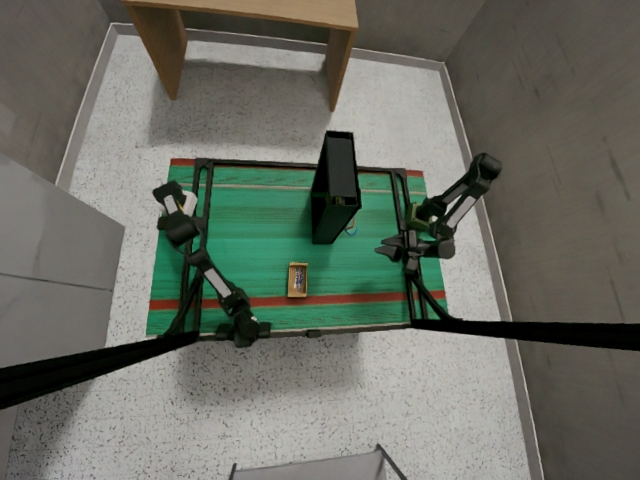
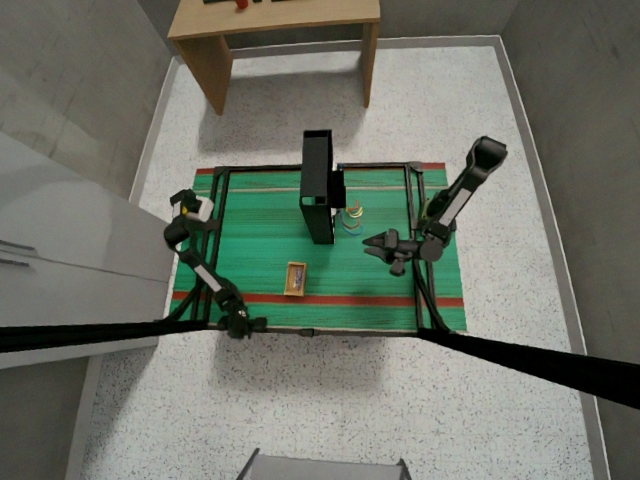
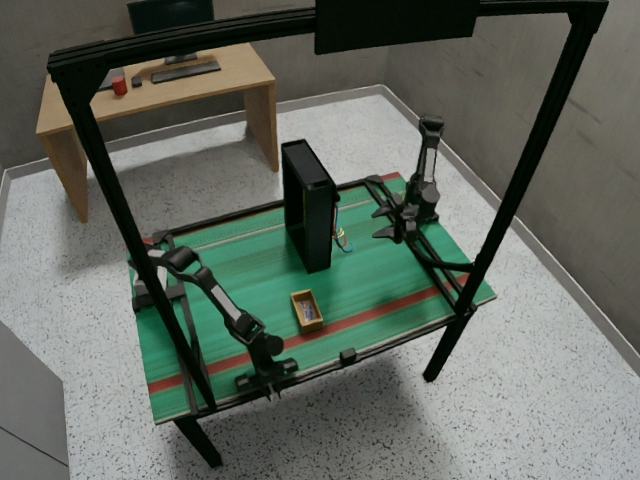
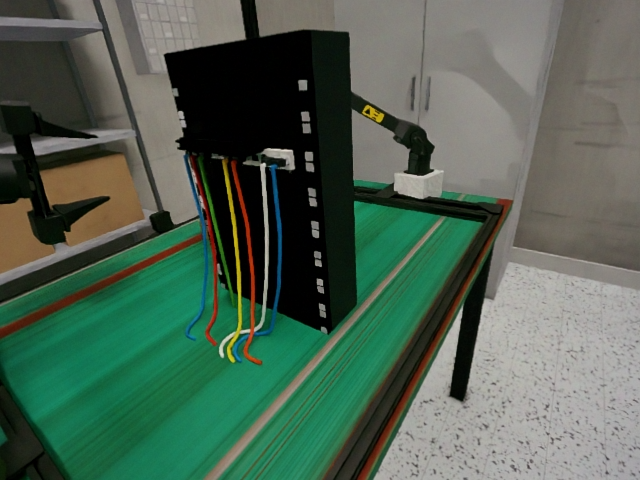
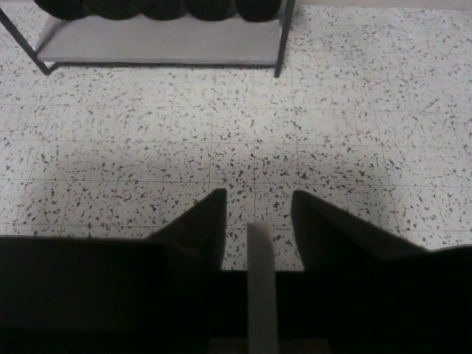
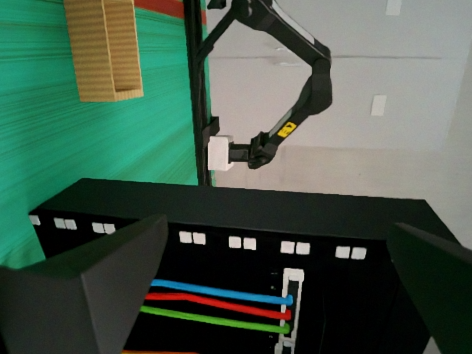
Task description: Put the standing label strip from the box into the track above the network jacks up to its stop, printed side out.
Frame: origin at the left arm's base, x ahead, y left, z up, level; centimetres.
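Seen in the pictures: left gripper, fingertip midpoint: (image 2: 246, 338) (image 3: 275, 399) (image 5: 259, 200); right gripper, fingertip midpoint: (image 1: 377, 246) (image 2: 363, 246) (image 3: 371, 226) (image 4: 103, 167) (image 6: 277, 229); left arm's base at its link origin: (image 2: 194, 206) (image 4: 418, 171) (image 6: 230, 152); right arm's base at its link origin: (image 1: 422, 213) (image 2: 436, 210) (image 3: 413, 203).
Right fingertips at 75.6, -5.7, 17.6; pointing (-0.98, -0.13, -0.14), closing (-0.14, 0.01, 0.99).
Pixels of each thing's middle, then the offset from my right fingertips to it, as dx, dy, dz. Level surfaces: height alone.
- small tan box at the middle of its body: (image 6: 106, 45) (image 3: 306, 310) (image 1: 297, 280) (image 2: 296, 279) -22.8, -13.4, -22.9
- black rack at the middle of its body: (image 6: 232, 295) (image 4: 271, 190) (image 3: 305, 208) (image 2: 320, 196) (image 1: 328, 196) -19.0, +16.5, -5.4
- green table at its surface level: dz -25.4
The small tan box (image 1: 290, 281) (image 2: 286, 281) (image 3: 312, 327) (image 6: 90, 55) holds blue-and-white labels (image 1: 298, 277) (image 2: 297, 279) (image 3: 307, 310); I cannot tell which one stands. The black rack (image 1: 341, 160) (image 2: 314, 175) (image 3: 318, 232) (image 4: 330, 180) (image 6: 250, 207) carries white-framed network jacks (image 4: 279, 152) (image 6: 293, 275); the track above them cannot be made out. My left gripper (image 3: 272, 396) (image 5: 259, 200) is partly open, pointing down at the table's front edge, left of the box. A grey bar shows low between its fingers. My right gripper (image 1: 379, 246) (image 2: 363, 246) (image 3: 373, 225) (image 4: 103, 166) (image 6: 277, 229) is wide open, facing the rack's jack side.
Coloured cables (image 2: 354, 219) (image 3: 341, 240) (image 4: 237, 258) (image 6: 215, 295) hang from the jacks to the green table (image 1: 248, 222) (image 3: 232, 268). Black frame posts (image 3: 516, 180) rise at the table's sides. A wooden desk (image 1: 248, 10) (image 3: 206, 87) stands behind.
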